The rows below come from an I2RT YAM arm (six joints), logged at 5 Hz.
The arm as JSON. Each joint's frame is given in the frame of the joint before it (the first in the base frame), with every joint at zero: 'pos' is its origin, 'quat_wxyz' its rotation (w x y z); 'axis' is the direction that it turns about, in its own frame. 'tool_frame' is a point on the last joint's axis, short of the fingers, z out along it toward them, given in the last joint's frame.
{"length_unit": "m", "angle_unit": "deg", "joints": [
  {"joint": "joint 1", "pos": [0.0, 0.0, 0.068], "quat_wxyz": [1.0, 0.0, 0.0, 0.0], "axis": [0.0, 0.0, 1.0]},
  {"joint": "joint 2", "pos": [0.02, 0.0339, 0.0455], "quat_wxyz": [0.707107, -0.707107, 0.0, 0.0], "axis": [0.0, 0.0, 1.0]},
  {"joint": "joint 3", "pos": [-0.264, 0.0, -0.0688], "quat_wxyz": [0.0, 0.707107, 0.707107, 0.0], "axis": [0.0, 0.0, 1.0]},
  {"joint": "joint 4", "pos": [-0.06, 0.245, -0.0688], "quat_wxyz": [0.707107, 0.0, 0.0, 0.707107], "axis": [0.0, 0.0, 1.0]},
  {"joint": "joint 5", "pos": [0.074, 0.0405, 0.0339], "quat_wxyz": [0.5, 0.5, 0.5, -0.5], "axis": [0.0, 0.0, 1.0]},
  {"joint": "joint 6", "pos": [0.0, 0.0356, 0.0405], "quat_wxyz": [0.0, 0.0, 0.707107, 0.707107], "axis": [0.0, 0.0, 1.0]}
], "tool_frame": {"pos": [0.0, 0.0, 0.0], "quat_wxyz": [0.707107, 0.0, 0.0, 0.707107]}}
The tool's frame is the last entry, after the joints.
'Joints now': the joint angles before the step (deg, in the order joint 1, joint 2, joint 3, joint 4, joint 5, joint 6). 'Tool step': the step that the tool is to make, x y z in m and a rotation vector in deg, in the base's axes. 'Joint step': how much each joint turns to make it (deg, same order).
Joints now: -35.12 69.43 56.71 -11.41 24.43 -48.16
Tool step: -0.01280 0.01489 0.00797 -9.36 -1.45 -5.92
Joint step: 2.28 -5.21 -4.84 8.22 10.07 -4.31
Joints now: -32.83 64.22 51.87 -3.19 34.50 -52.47
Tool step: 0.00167 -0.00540 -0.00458 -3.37 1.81 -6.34
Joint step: -0.04 1.45 -1.15 4.56 7.06 -2.67
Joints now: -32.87 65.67 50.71 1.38 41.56 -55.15
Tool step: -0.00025 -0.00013 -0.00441 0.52 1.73 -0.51
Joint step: 0.01 0.19 -0.36 -0.86 0.63 -0.48
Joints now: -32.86 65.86 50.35 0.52 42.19 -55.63
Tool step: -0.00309 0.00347 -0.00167 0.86 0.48 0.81
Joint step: 0.20 -1.04 -0.52 -1.65 -0.71 0.38
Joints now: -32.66 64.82 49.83 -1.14 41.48 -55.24
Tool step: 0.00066 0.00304 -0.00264 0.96 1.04 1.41
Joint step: 0.56 -0.23 -0.17 -1.45 -0.89 0.00
